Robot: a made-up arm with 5 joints.
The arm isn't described. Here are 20 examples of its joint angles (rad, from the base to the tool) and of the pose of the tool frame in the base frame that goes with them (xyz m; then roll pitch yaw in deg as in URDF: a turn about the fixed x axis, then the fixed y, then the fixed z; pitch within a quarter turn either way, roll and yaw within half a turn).
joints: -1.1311 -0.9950 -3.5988 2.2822 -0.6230
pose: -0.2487 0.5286 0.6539 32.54 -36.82 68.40
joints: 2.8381 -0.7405 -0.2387 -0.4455 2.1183
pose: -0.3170 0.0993 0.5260 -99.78 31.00 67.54
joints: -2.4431 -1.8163 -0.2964 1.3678 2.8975
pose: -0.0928 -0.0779 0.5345 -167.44 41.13 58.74
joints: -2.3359 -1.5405 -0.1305 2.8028 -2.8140
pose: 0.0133 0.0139 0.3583 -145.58 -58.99 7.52
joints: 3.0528 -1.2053 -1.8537 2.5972 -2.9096
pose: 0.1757 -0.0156 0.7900 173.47 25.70 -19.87
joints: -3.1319 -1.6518 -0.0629 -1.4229 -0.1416
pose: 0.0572 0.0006 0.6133 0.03 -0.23 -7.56
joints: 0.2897 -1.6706 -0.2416 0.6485 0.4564
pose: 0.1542 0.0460 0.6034 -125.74 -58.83 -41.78
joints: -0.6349 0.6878 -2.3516 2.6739 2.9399
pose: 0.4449 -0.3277 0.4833 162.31 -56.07 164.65
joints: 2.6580 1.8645 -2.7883 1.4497 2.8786
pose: -0.5784 0.3038 -0.1515 171.42 -28.99 -10.42
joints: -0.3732 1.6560 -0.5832 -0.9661 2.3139
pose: 0.0964 -0.0377 -0.1620 175.49 -4.13 -153.80
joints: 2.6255 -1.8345 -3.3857 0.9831 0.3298
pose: 0.6626 -0.3760 0.0029 32.18 57.27 7.23
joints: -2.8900 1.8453 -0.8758 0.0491 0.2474
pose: 0.0320 0.0082 -0.2610 158.32 55.63 168.70
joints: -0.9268 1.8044 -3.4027 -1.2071 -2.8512
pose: 0.3654 -0.4867 0.4340 5.71 18.43 -35.54
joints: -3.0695 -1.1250 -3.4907 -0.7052 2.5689
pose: 0.6824 0.0493 0.2975 142.12 -43.60 52.57
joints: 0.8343 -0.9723 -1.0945 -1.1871 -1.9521
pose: -0.0335 -0.0370 0.9066 -5.98 -2.39 116.08
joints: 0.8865 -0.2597 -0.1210 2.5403 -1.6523
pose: 0.0201 0.0246 0.3020 -56.18 -3.88 138.20
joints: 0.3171 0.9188 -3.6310 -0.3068 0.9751
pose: 0.2641 0.0867 0.9715 -5.82 -3.93 -105.76
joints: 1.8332 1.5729 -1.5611 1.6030 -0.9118
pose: -0.0672 0.2503 -0.2150 -86.81 37.71 -163.01
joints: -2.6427 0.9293 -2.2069 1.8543 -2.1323
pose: -0.5986 -0.3261 0.2642 -151.16 -16.88 -33.61
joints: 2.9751 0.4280 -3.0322 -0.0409 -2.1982
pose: -0.2704 0.0454 1.0985 23.68 16.24 -132.06
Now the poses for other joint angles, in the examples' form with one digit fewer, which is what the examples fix.
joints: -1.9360 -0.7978 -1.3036 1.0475 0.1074
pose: -0.092 -0.242 0.860 -169.3 -59.8 -123.2
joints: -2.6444 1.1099 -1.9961 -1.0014 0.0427
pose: -0.649 -0.352 0.365 -7.4 -71.7 36.3
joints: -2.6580 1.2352 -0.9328 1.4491 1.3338
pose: -0.123 -0.064 -0.097 79.4 13.4 115.2
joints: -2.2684 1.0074 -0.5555 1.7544 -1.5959
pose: -0.029 -0.034 0.053 -53.6 -1.2 -40.8
